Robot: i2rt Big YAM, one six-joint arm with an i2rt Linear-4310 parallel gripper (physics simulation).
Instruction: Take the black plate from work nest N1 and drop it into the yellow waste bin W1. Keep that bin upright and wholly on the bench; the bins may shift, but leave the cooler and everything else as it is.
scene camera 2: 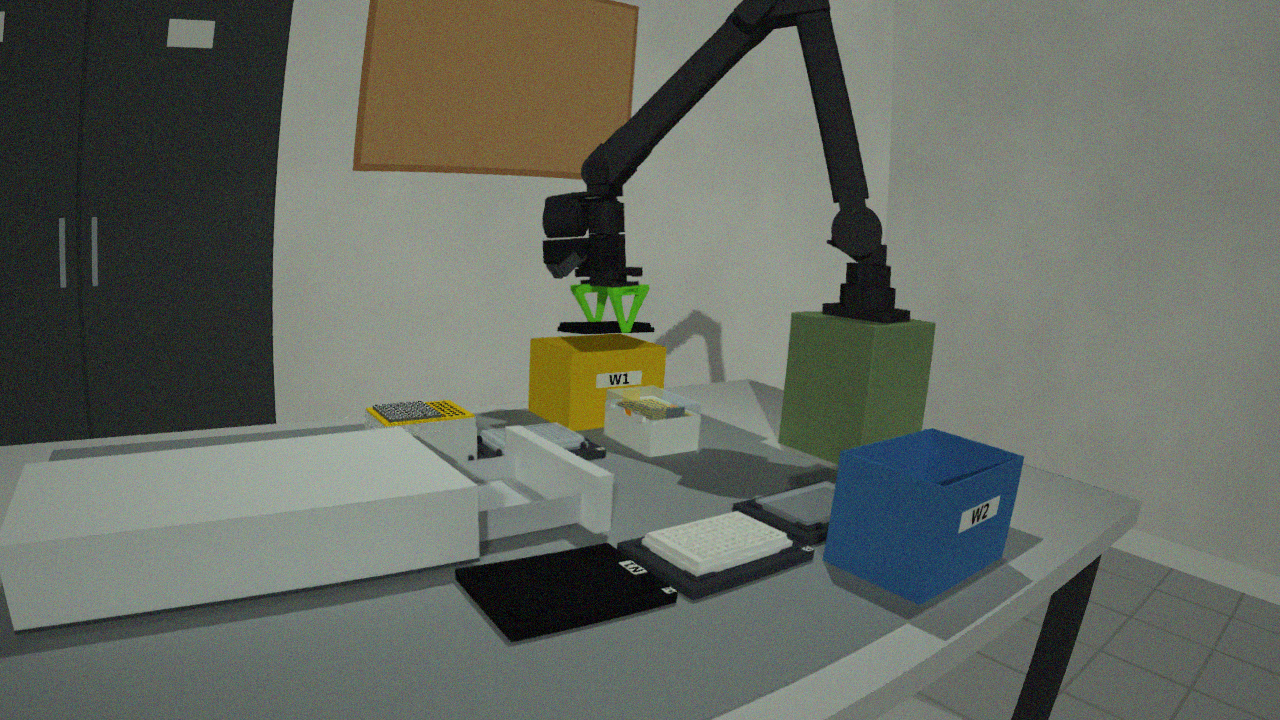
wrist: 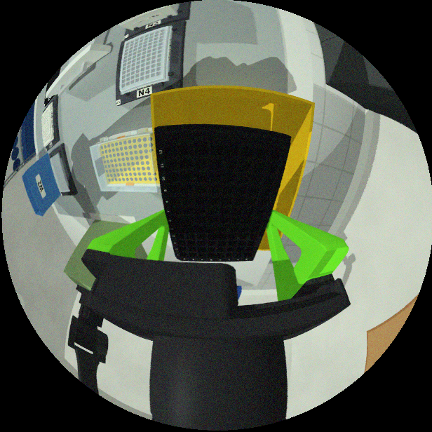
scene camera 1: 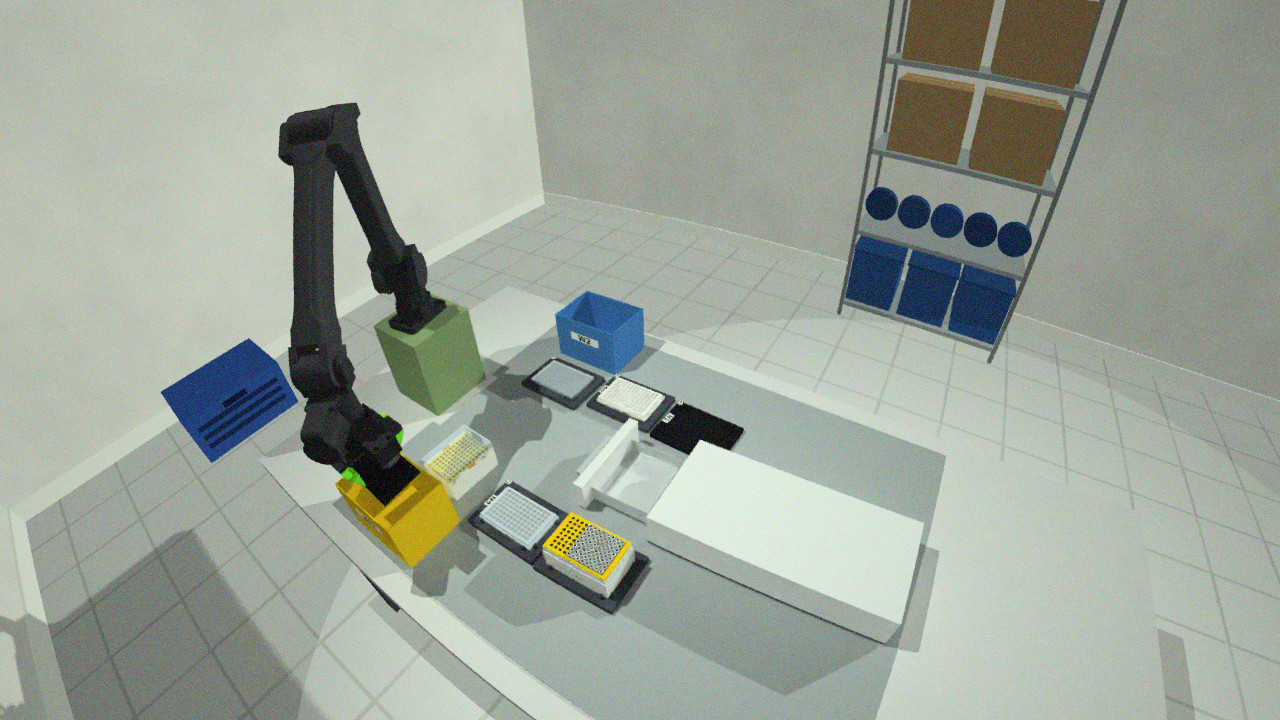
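Where they show: gripper, between the fingertips: [scene camera 2: 610, 330] [scene camera 1: 381, 469]; arm's base, origin of its link: [scene camera 2: 866, 317] [scene camera 1: 418, 316].
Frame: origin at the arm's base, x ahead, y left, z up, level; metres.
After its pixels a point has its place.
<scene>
The black plate [scene camera 1: 386, 483] @[x 0.248, y -0.368, z -0.056 m] [scene camera 2: 581, 327] @[x 0.280, y -0.328, z -0.052 m] [wrist: 220, 190] is held roughly level over the opening of the yellow bin W1 [scene camera 1: 420, 528] @[x 0.305, y -0.379, z -0.138 m] [scene camera 2: 550, 380] @[x 0.307, y -0.364, z -0.139 m] [wrist: 200, 107]. In scene camera 2 a narrow gap shows between the plate and the bin's rim. My gripper [scene camera 1: 374, 456] @[x 0.206, y -0.345, z -0.064 m] [scene camera 2: 609, 325] @[x 0.206, y -0.345, z -0.064 m] [wrist: 217, 214] is shut on the plate, with its green fingers at two opposite edges. The bin stands upright on the bench. In the wrist view the plate hides much of the bin's inside. Nest N1 [scene camera 1: 698, 429] @[x 0.646, y 0.102, z -0.192 m] [scene camera 2: 563, 591] @[x 0.657, y 0.111, z -0.192 m] is a flat black base with no raised plate visible on it.
A clear-walled box with a yellow rack [scene camera 1: 460, 458] @[x 0.270, y -0.214, z -0.135 m] [scene camera 2: 651, 429] @[x 0.297, y -0.149, z -0.164 m] [wrist: 127, 160] stands close beside W1. Nest N4's pale plate [scene camera 1: 519, 514] @[x 0.424, y -0.247, z -0.183 m] [wrist: 146, 60] is nearby. Blue bin W2 [scene camera 1: 599, 333] @[x 0.357, y 0.212, z -0.094 m] [scene camera 2: 921, 519] @[x 0.410, y 0.316, z -0.121 m] [wrist: 41, 185] and a white unit with an open drawer [scene camera 1: 787, 528] @[x 0.885, y -0.125, z -0.121 m] [scene camera 2: 241, 510] @[x 0.901, y -0.027, z -0.121 m] stand farther off.
</scene>
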